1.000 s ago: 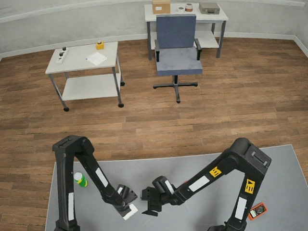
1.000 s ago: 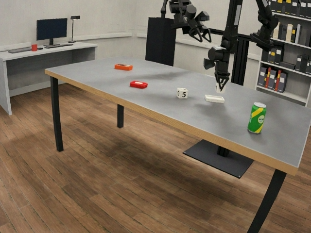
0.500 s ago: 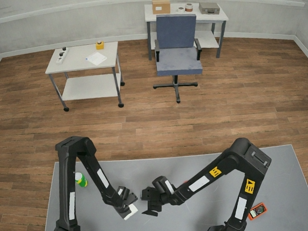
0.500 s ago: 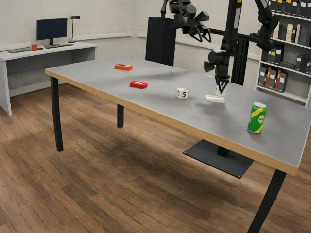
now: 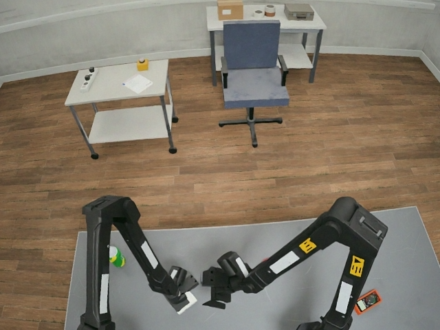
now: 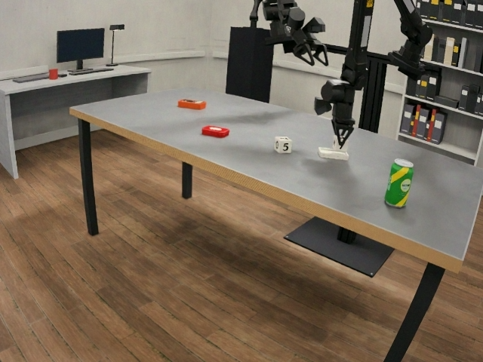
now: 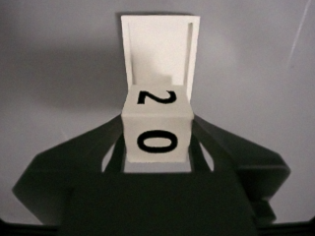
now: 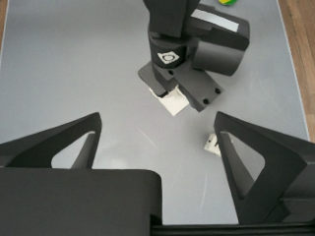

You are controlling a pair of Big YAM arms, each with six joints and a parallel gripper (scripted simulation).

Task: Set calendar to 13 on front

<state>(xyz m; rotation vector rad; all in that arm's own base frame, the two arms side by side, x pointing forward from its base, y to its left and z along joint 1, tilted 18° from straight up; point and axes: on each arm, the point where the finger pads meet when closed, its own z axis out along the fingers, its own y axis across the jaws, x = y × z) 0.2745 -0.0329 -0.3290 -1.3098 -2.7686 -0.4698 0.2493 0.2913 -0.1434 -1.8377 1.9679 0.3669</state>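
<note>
Right now the white calendar tray is 50 mm below my left hand, 20 mm to the right of it and 10 mm ahead of it. The rest, counted from my left hand: red box (430 mm to the right, 160 mm ahead, 40 mm below).
</note>
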